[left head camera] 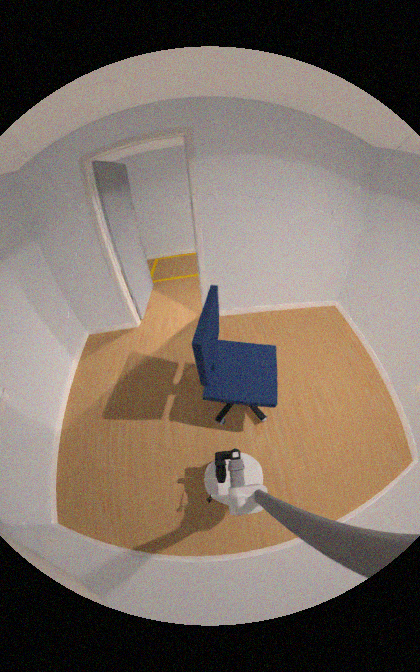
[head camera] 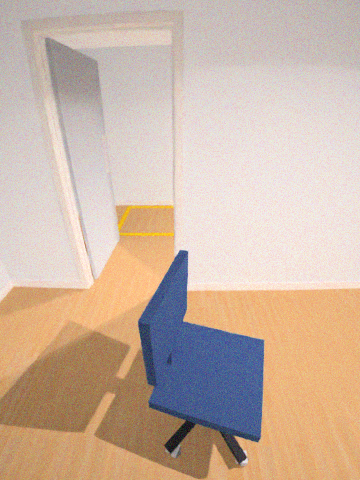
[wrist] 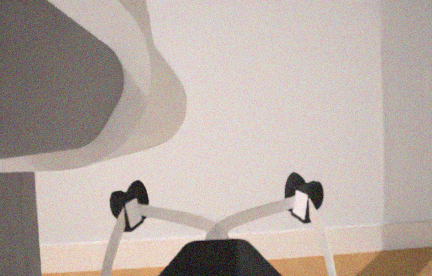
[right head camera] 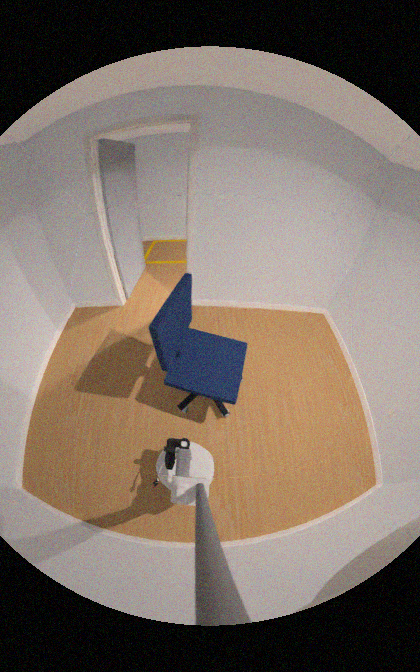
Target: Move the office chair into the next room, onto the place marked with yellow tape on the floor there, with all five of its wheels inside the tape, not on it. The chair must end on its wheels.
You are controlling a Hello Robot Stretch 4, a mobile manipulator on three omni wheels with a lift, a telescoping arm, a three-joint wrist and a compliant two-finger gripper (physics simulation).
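Places are measured from the robot's base along level axes (x ahead, y left, z up), in centimetres.
Pixels of known places: gripper, between the fingertips: (wrist: 216,192) (right head camera: 167,488).
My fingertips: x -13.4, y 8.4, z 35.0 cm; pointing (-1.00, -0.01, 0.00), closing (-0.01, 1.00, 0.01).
Behind a point stands the place of what it marks.
The blue office chair (head camera: 215,380) {z 44.2, x 66.9, y -12.4 cm} (left head camera: 242,372) (right head camera: 207,365) {z 44.2, x 69.0, y -10.9 cm} stands upright in front of me, its backrest on the left side toward the doorway. Two black legs with casters show under the seat; its other wheels are hidden. The yellow tape mark (head camera: 147,234) {z -2.7, x 288.9, y 67.7 cm} (left head camera: 175,278) (right head camera: 166,262) {z -3.5, x 287.4, y 68.4 cm} lies on the floor beyond the doorway; its right part is hidden by the door frame and wall. My gripper (wrist: 216,192) {z 35.0, x -13.4, y 8.4 cm} is open, its two fingertips wide apart with nothing between them. It is apart from the chair, which does not show in the wrist view.
The doorway's right post (head camera: 178,150) {z 127.5, x 178.5, y 14.1 cm} (left head camera: 195,215) (right head camera: 189,200) {z 124.4, x 178.5, y 15.0 cm} stands behind the backrest. A grey door (head camera: 85,155) {z 118.5, x 213.5, y 101.2 cm} (left head camera: 122,225) (right head camera: 120,210) {z 111.7, x 215.4, y 101.3 cm} stands open at the left side of the opening. A wall (head camera: 275,175) {z 110.4, x 184.8, y -58.7 cm} runs right of the doorway. My base (left head camera: 252,470) (right head camera: 202,462) {z 18.7, x 5.1, y -11.8 cm} is near the chair's legs.
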